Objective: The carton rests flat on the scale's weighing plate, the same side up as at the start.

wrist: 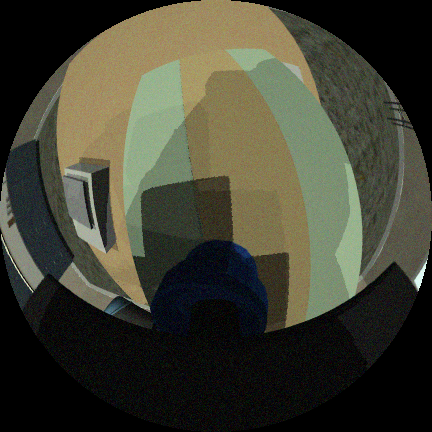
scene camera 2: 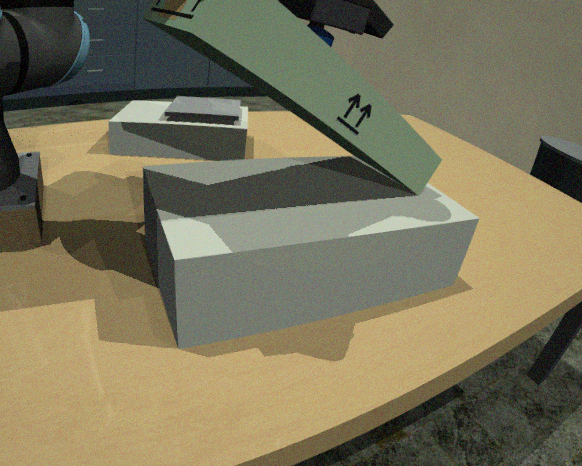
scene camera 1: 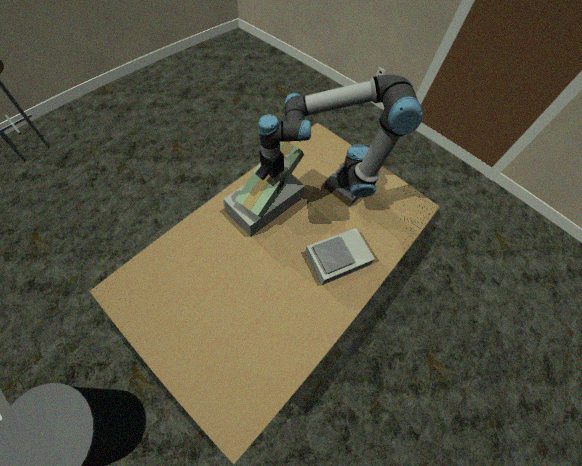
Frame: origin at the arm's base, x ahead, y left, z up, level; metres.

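Seen in the pictures: hand at its tool point: point(wrist: 216, 260).
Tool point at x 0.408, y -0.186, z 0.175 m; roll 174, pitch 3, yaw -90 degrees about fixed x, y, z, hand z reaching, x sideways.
Observation:
Offsets run from my tool point to a thing's top centre. Level surfaces: height alone.
The green carton point(scene camera 1: 265, 197) point(scene camera 2: 320, 90) point(wrist: 240, 140) with a tan tape band is tilted steeply above the grey block {0.018 m ahead, 0.032 m right, 0.137 m down} point(scene camera 1: 239, 218) point(scene camera 2: 310, 280). Its low end is at the block's top, touching or nearly touching, at the right in scene camera 2; its other end is raised high. My suction gripper point(scene camera 1: 271, 176) point(scene camera 2: 321, 35) point(wrist: 215, 280) is on the carton's top face and holds it; the contact is partly hidden. The white scale {0.031 m back, 0.434 m left, 0.152 m down} point(scene camera 1: 362, 245) point(scene camera 2: 135, 111) point(wrist: 95, 239) stands apart on the table, and its grey weighing plate {0.011 m ahead, 0.418 m left, 0.152 m down} point(scene camera 1: 334, 254) point(scene camera 2: 205, 107) point(wrist: 77, 200) is bare.
The arm's base point(scene camera 1: 345, 187) point(scene camera 2: 25, 200) stands on the wooden table {0.239 m down} point(scene camera 1: 215, 310) point(scene camera 2: 75, 390), beyond the scale in scene camera 1. The block lies near a long table edge. A round grey and black object point(scene camera 1: 55, 425) stands off the table's near left side.

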